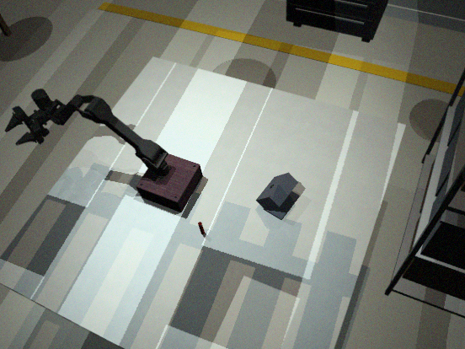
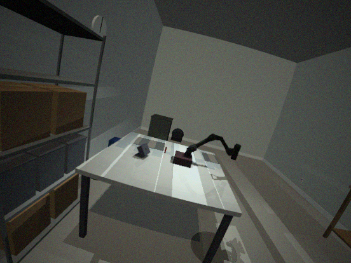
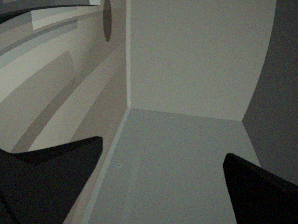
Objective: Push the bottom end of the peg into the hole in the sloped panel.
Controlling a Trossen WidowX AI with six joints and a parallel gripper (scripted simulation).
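Right now the red peg is 800 mm ahead of my gripper tip, 150 mm to the left of it and 190 mm below it. From my gripper tip the other things lie so: grey sloped panel block (970 mm ahead, 430 mm to the left, 180 mm below).
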